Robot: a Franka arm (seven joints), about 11 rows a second.
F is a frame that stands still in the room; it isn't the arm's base.
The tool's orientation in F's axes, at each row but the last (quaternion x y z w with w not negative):
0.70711, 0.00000, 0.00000, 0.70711
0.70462, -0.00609, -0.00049, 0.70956
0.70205, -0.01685, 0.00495, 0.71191
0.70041, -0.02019, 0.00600, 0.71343
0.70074, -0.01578, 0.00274, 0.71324
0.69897, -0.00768, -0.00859, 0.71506
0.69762, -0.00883, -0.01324, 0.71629
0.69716, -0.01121, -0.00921, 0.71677
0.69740, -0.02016, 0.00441, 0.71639
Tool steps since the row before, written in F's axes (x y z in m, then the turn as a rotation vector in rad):
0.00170, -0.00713, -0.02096, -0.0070, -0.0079, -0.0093
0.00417, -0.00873, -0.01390, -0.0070, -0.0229, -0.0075
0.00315, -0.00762, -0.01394, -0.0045, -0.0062, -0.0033
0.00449, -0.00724, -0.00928, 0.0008, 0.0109, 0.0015
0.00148, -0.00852, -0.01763, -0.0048, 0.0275, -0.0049
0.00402, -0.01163, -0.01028, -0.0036, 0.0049, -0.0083
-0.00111, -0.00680, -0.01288, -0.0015, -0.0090, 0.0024
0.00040, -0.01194, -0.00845, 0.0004, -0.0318, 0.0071
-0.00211, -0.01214, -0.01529, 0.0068, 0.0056, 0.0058
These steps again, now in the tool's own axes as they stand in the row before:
0.00170, -0.02096, 0.00713, -0.0070, -0.0093, 0.0079
0.00414, -0.01399, 0.00859, -0.0068, -0.0076, 0.0229
0.00284, -0.01414, 0.00737, -0.0045, -0.0032, 0.0062
0.00428, -0.00957, 0.00698, 0.0006, 0.0017, -0.0109
0.00117, -0.01781, 0.00818, -0.0054, -0.0043, -0.0275
0.00430, -0.01054, 0.01130, -0.0037, -0.0082, -0.0050
-0.00082, -0.01306, 0.00649, -0.0012, 0.0022, 0.0091
0.00072, -0.00878, 0.01168, 0.0013, 0.0062, 0.0320
-0.00238, -0.01553, 0.01178, 0.0069, 0.0057, -0.0056

